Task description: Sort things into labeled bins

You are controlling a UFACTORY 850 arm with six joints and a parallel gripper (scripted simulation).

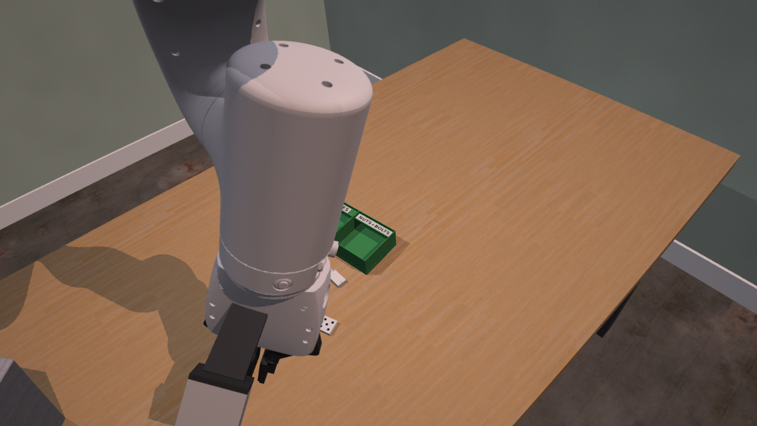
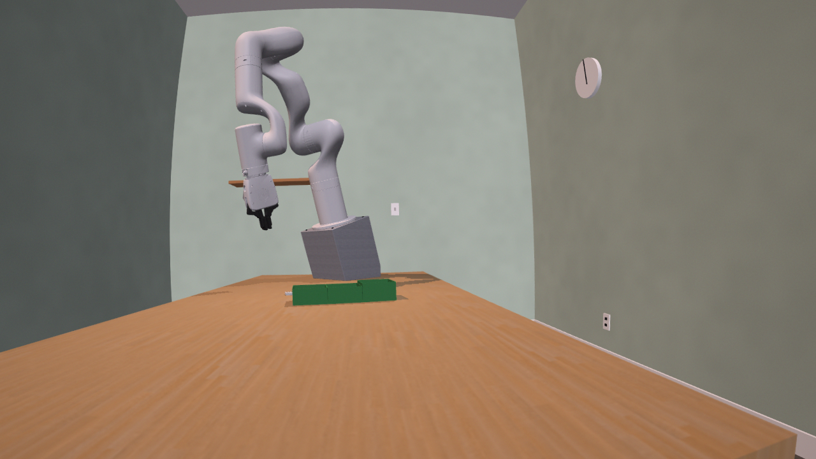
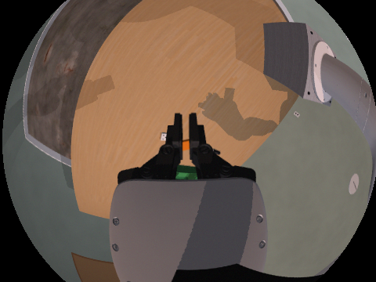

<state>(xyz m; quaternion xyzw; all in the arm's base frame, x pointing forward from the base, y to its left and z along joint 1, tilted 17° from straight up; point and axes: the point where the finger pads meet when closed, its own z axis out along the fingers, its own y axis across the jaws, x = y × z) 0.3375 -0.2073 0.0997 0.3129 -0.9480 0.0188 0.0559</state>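
My gripper is now 270 mm short of the green bin row, 240 mm to the right of it and 190 mm above it. From my hand the other things lie so: black battery: 120 mm ahead, 310 mm to the left, 210 mm below; orange flat block: 130 mm ahead, 170 mm to the left, 210 mm below; white USB stick: 200 mm ahead, 150 mm to the left, 210 mm below.
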